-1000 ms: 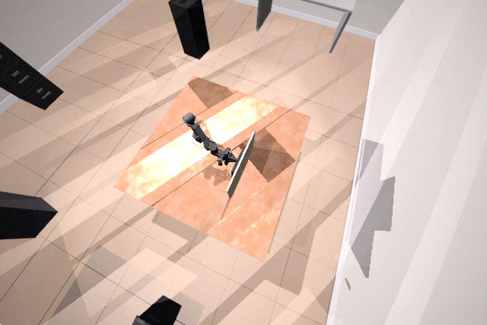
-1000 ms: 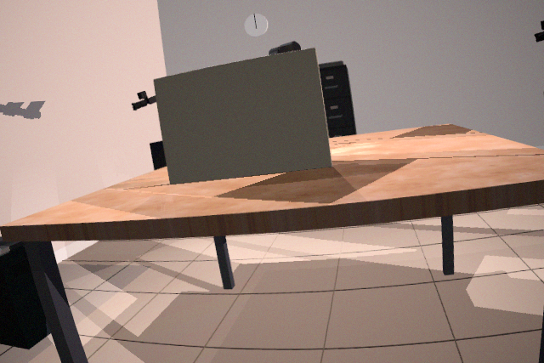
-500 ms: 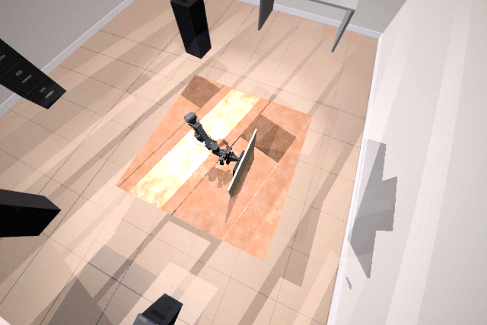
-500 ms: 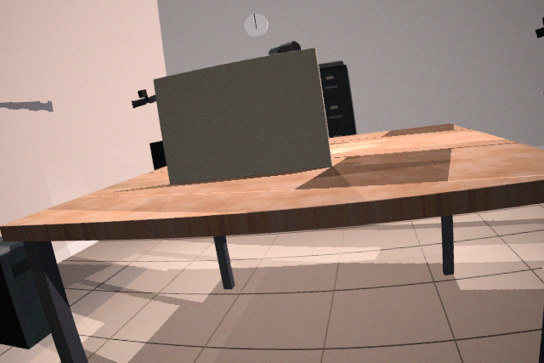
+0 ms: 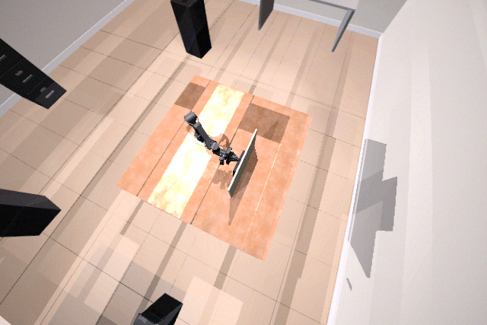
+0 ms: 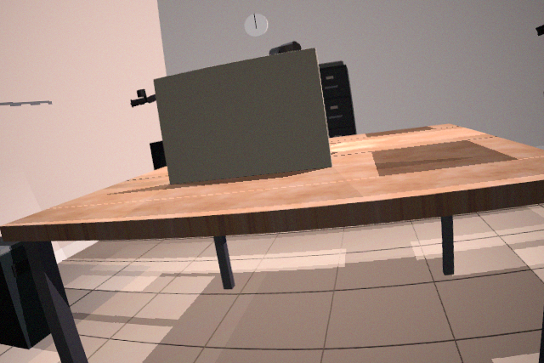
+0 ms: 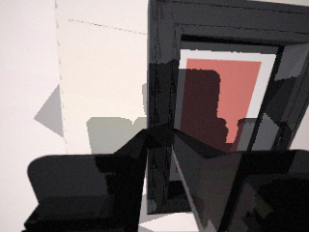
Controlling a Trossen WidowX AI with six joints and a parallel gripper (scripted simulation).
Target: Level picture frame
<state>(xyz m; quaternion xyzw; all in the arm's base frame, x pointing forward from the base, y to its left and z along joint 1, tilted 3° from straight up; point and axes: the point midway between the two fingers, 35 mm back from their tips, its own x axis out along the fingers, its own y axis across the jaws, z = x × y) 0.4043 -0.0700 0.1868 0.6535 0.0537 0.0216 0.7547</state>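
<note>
Right now the picture frame is 50 mm below my gripper tip, 10 mm to the right of it and 10 mm ahead of it. From my gripper tip the other things lie so: wall panel 70 mm below, 20 mm ahead, 10 mm to the left.
</note>
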